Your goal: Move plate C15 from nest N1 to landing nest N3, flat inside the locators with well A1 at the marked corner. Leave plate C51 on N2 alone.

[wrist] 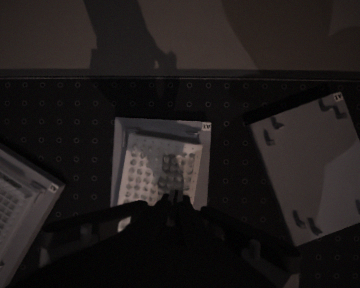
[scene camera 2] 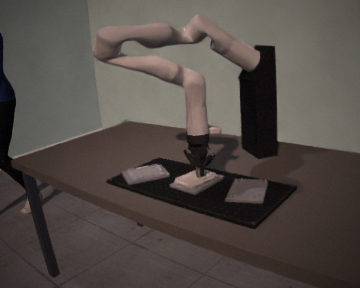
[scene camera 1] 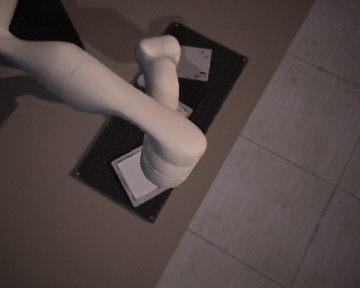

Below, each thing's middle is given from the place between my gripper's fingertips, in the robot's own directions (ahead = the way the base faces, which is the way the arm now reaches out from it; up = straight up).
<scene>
The nest N3 [wrist: 170, 129] is 10 mm behind my hand, 20 mm to the right of it and 20 mm below it.
</scene>
